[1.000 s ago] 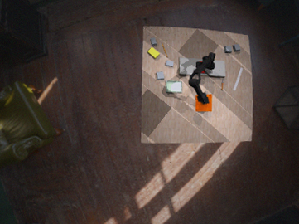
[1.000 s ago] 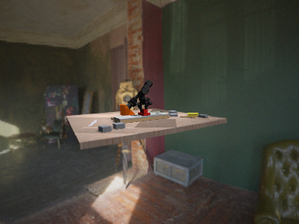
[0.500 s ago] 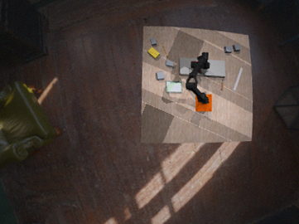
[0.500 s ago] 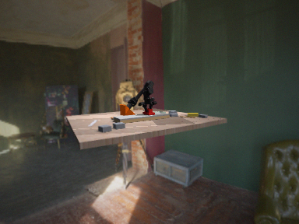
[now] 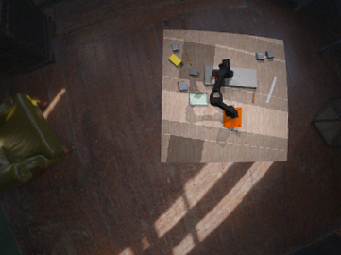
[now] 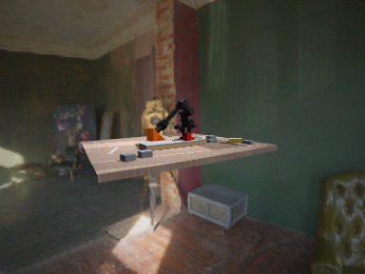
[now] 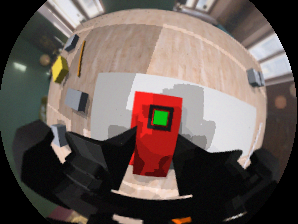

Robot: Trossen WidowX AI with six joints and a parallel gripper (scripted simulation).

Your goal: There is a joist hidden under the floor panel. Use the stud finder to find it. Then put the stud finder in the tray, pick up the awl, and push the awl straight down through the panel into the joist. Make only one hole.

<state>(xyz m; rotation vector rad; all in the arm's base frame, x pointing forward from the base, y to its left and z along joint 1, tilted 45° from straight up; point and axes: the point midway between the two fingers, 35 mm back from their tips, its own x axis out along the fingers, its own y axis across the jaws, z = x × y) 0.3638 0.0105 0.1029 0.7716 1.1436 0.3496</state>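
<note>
My gripper tip is 19 cm past the pale green tray, 21 cm to the right of it and 5 cm above it. From my gripper tip the other things lie so: red stud finder (1 cm ahead, 2 cm above); thin orange stick (22 cm ahead, 26 cm to the left, 6 cm below); square indicator (2 cm ahead, 3 cm above).
</note>
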